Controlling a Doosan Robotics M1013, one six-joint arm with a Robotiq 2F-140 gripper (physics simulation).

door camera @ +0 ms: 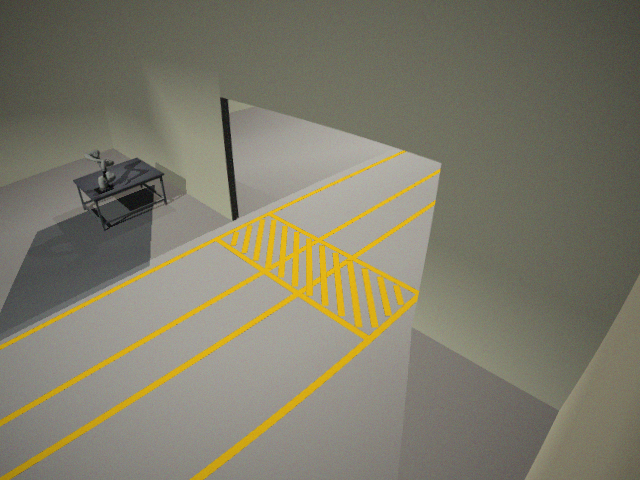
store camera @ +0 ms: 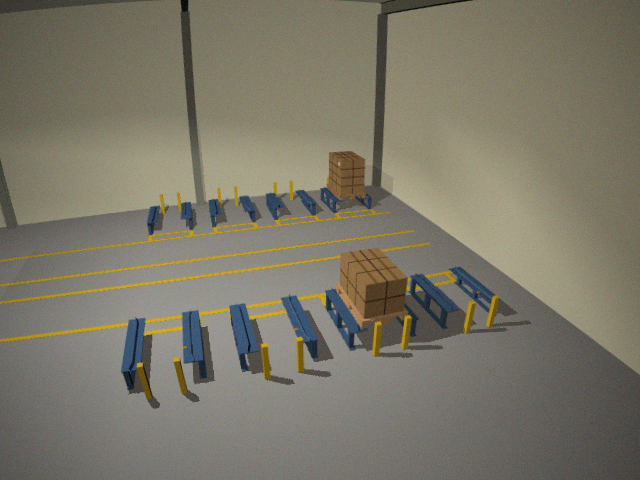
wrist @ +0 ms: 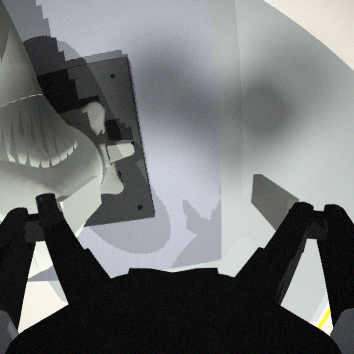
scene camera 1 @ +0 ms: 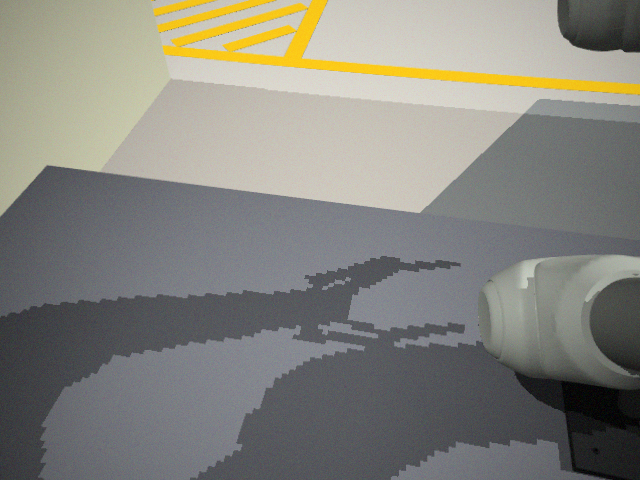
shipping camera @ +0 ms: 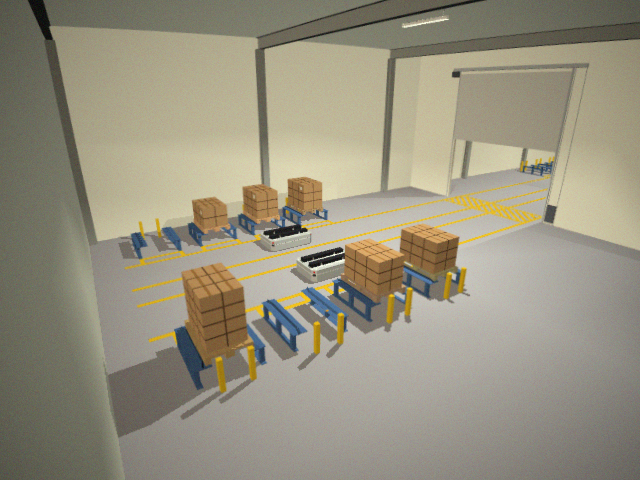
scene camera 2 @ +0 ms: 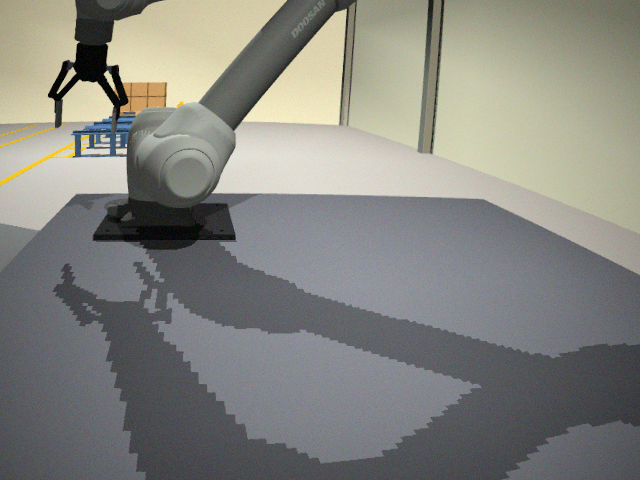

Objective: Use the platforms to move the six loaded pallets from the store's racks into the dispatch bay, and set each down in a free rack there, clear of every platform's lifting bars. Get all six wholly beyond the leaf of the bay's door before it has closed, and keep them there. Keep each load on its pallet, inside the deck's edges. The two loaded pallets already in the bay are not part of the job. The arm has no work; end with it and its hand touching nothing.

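Seen in the pictures: gripper, between the fingertips: [door camera: 105, 181] [wrist: 175, 189] [scene camera 2: 85, 129]; arm's base, origin of its link: [door camera: 104, 188] [wrist: 69, 156] [scene camera 2: 158, 217].
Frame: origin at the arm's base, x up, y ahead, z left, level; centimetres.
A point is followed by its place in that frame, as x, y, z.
Note:
In the store view, one loaded pallet [store camera: 346, 174] {32.2, -1230.5, -592.6} stands on a far-row rack and another loaded pallet [store camera: 373, 284] {32.5, -1038.9, -28.9} on a near-row rack. In the shipping view, three loaded pallets [shipping camera: 209, 213] {17.4, 1221.6, -671.3} [shipping camera: 260, 203] {22.3, 1058.0, -665.7} [shipping camera: 305, 194] {28.4, 893.5, -659.4} stand on far-row racks, and three more [shipping camera: 215, 308] {46.7, 1403.3, -112.2} [shipping camera: 373, 268] {25.6, 1086.7, -111.8} [shipping camera: 429, 249] {25.6, 919.9, -112.0} on near-row racks. Two low white platforms [shipping camera: 285, 240] {-47.7, 1064.3, -500.8} [shipping camera: 314, 269] {-42.0, 1107.4, -288.2} with black lifting bars stand unloaded between the rows; the nearer one's right end is hidden by a load. The door's leaf [shipping camera: 511, 108] {307.0, 182.8, -382.3} hangs partly lowered. My gripper [scene camera 2: 86, 126] {22.3, 0.6, -18.4} [wrist: 175, 189] {22.3, 0.6, -18.4} is open and empty above the table's edge.
A bay rack [shipping camera: 281, 321] {-41.4, 1277.2, -143.5} without a load stands in the near row, and another [shipping camera: 171, 237] {-40.2, 1334.3, -692.0} at the far left. Yellow posts [shipping camera: 316, 338] [store camera: 377, 338] stand behind racks. Yellow lane lines run through the hatched doorway strip [door camera: 310, 268] {-76.0, 165.2, -416.8}. The arm's table [door camera: 118, 178] {-1.2, 44.3, 26.9} stands beside the lane.

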